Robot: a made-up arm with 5 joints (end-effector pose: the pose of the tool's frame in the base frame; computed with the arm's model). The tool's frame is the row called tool. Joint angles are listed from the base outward.
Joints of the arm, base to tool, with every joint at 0 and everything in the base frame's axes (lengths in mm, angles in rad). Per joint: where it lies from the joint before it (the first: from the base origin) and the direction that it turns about. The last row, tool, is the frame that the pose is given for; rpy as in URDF.
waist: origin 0.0 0.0 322.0 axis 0 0 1
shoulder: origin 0.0 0.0 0.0 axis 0 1 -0.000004
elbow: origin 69.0 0.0 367.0 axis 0 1 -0.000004
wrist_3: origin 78.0 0.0 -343.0 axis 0 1 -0.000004
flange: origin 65.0 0.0 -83.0 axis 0 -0.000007 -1
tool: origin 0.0 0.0 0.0 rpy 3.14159 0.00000 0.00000
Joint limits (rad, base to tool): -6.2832..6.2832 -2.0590..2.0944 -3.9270..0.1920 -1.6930..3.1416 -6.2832..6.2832
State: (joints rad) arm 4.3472 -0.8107 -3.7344 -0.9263 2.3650
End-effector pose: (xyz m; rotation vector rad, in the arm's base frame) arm 0.2090 0.5465 0.5008 -1.5017 -2.2935 -1.1511
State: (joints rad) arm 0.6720 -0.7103 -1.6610 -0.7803 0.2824
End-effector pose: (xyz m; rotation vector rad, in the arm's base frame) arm -0.0547 -0.0435 1.0281 0.0121 0.0024 -2.1872
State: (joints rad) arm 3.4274 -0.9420 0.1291 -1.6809 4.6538
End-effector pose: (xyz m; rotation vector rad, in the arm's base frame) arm -0.0429 -0.0126 0.5199 0.5705 -0.4015 -1.2933
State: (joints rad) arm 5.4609 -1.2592 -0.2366 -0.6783 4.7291
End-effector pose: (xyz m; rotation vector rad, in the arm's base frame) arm 0.0348 -0.0375 0.6529 0.9244 0.3542 0.7034
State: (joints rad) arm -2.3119 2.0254 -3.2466 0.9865 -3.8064
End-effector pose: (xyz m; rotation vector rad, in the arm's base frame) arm -0.4934 -0.5392 -0.0110 2.2748 2.1075 -0.3643
